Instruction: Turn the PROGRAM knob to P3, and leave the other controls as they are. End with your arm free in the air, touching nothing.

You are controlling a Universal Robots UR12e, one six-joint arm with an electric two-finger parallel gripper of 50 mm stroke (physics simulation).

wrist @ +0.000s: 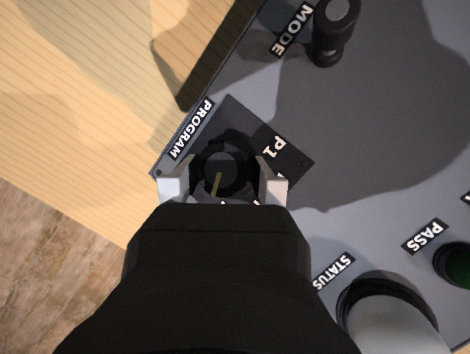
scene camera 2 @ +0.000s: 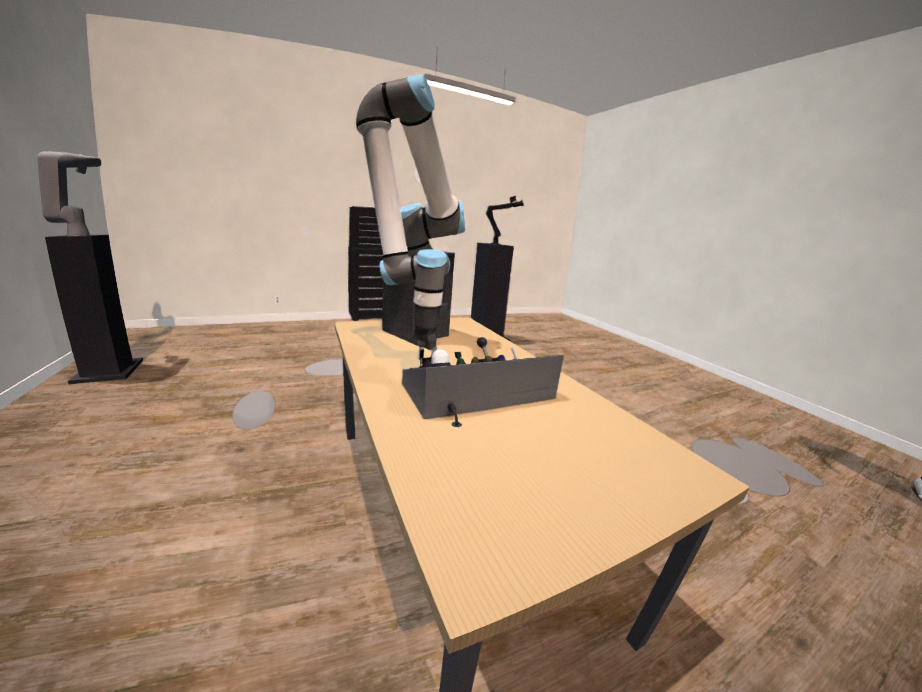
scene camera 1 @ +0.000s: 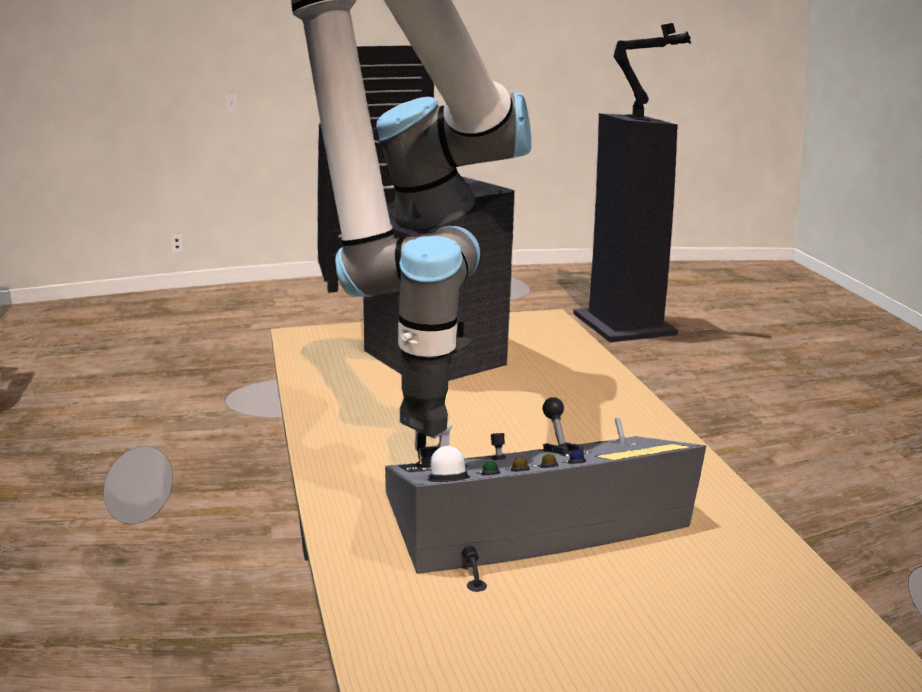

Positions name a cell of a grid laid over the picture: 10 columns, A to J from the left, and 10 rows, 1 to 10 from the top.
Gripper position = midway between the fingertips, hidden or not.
I see my gripper (scene camera 1: E7) and a grey console (scene camera 1: F8).
My gripper also shows in the wrist view (wrist: E5) and in scene camera 2 (scene camera 2: E6). The grey console also shows in the wrist view (wrist: H4) and in scene camera 2 (scene camera 2: E6).
